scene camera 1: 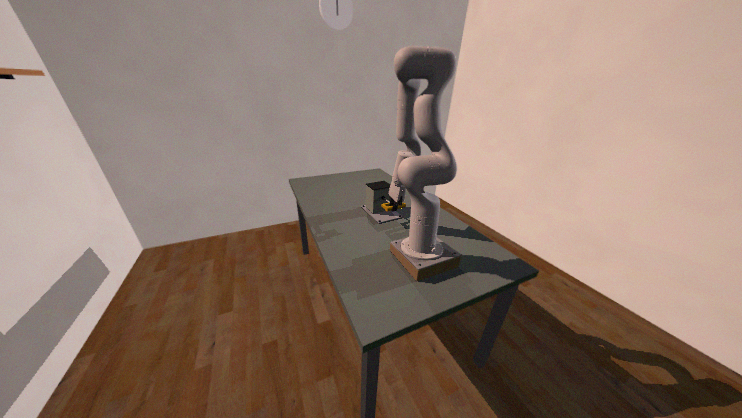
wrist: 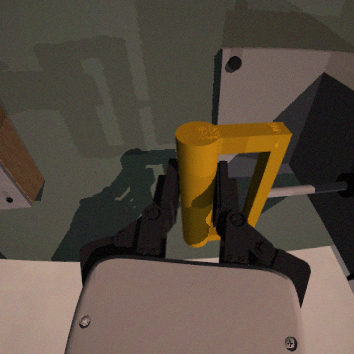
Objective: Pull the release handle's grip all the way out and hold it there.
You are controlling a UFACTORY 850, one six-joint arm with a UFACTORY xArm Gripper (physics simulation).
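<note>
The yellow release handle (scene camera 1: 393, 206) (wrist: 281, 145) has a round grip bar (wrist: 197, 175) joined to a square frame. A thin light rod (wrist: 292, 191) runs from the frame to the dark housing (scene camera 1: 377, 197) (wrist: 327, 150), with a stretch of rod showing between them. My gripper (wrist: 197, 171) is shut on the grip bar, one black finger on each side of it; one finger passes through the handle's opening. In the scene view the fingers are too small to tell apart.
The housing stands on a pale base plate (scene camera 1: 381, 218) (wrist: 265, 80) with dark bolts, on the green-grey table (scene camera 1: 342, 254). The arm's wood-sided base (scene camera 1: 425, 268) (wrist: 17, 160) is at the opposite side of the handle from the housing. Shadows of the arm and handle lie on the table.
</note>
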